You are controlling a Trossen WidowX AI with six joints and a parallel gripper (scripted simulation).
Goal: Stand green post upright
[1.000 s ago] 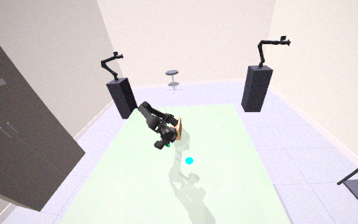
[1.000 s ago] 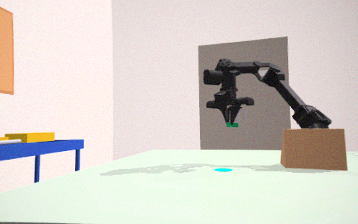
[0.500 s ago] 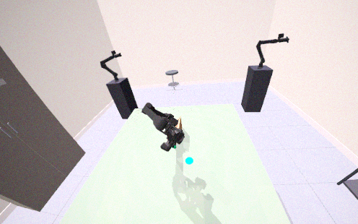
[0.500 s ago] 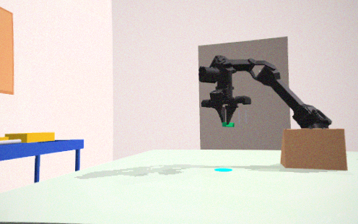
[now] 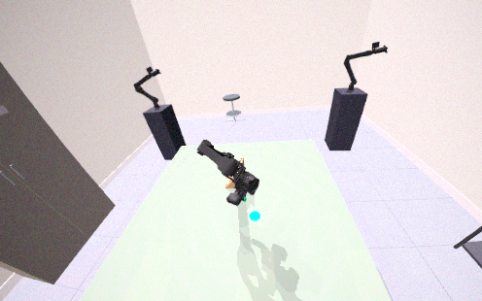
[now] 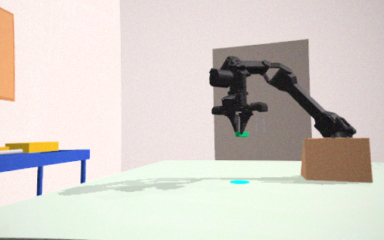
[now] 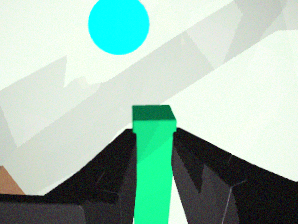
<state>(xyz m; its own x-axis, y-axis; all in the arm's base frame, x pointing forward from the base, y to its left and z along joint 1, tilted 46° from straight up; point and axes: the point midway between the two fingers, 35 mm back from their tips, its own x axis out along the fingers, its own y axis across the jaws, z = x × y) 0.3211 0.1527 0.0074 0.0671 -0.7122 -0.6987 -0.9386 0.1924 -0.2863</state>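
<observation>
Right now my gripper tip is 5 cm to the right of the cyan circle and 15 cm above it. Round my gripper tip: green post: 1 cm behind, 2 cm to the right.
</observation>
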